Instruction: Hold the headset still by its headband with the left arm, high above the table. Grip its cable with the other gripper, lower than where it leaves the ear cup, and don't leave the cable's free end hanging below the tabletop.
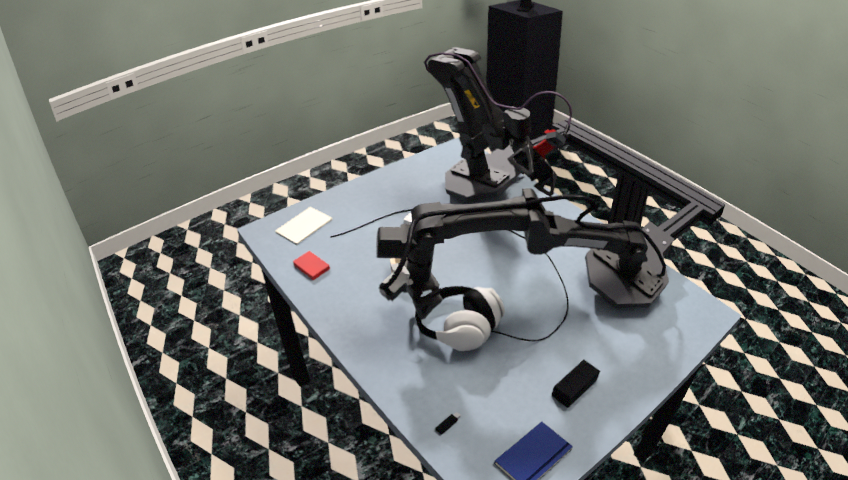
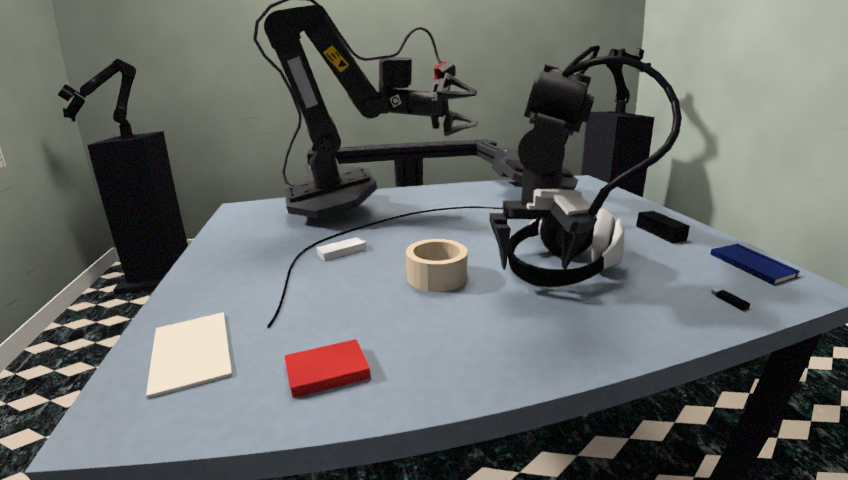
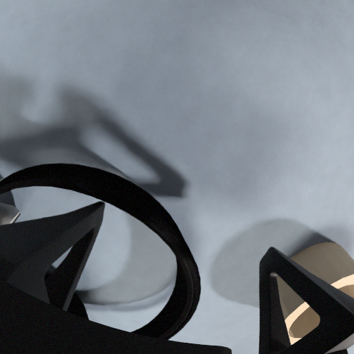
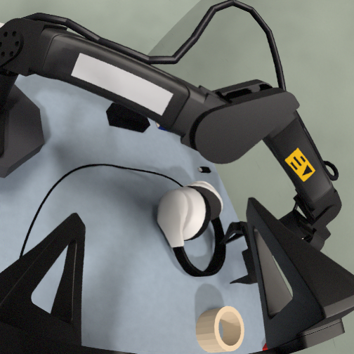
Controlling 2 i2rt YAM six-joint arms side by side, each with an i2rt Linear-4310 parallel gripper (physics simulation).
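Places are measured from the left arm's base along level axes (x left, y up, z ahead), in centimetres.
Where they show: left gripper, fingertip midpoint: (image 1: 414,305) (image 2: 534,268); right gripper, fingertip midpoint: (image 1: 541,185) (image 2: 476,108); left arm's base, origin of the base link: (image 1: 627,267); right arm's base, origin of the base link: (image 1: 479,173) (image 2: 328,185).
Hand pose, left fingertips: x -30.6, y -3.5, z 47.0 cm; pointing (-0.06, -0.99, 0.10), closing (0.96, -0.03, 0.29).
Each offset is from my left fingertips to the top centre of the thing. "spot": to the spot under its first point. Level surfaces: height alone.
The headset with white ear cups (image 1: 465,331) (image 2: 602,237) (image 4: 180,215) lies on the table @(dy -3.8 cm) (image 1: 368,333) (image 2: 452,356). Its black headband @(spot: dx +2.6, dy -1.2, dz +1.7 cm) (image 2: 553,277) (image 3: 120,187) (image 4: 200,271) curves away from the cups. My left gripper (image 1: 406,302) (image 2: 535,265) (image 3: 189,237) is open and low, with one finger inside the headband loop and the other outside, near the tape roll. My right gripper (image 1: 531,180) (image 2: 475,108) (image 4: 159,214) is open, high above the table. The thin black cable (image 1: 567,303) (image 2: 289,273) (image 4: 100,165) curves over the table from an ear cup; its free end lies on the tabletop.
A tan tape roll @(dx -12.8, dy +1.0, dz -9.3 cm) (image 2: 437,273) (image 4: 207,332) stands near the headband. A white block @(dx -26.6, dy -2.2, dz -25.0 cm) (image 2: 340,249), cream pad @(dx -50.4, dy -3.3, dz +0.9 cm) (image 1: 303,224) (image 2: 190,355), red box @(dx -32.7, dy -2.3, dz +9.4 cm) (image 1: 311,265) (image 2: 327,367), black box @(dx +41.6, dy -0.3, dz -11.4 cm) (image 1: 576,383), blue notebook @(dx +46.8, dy -2.6, dz +8.4 cm) (image 1: 533,452) and USB stick @(dx +28.7, dy -2.9, dz +15.4 cm) (image 1: 447,423) also lie on the table.
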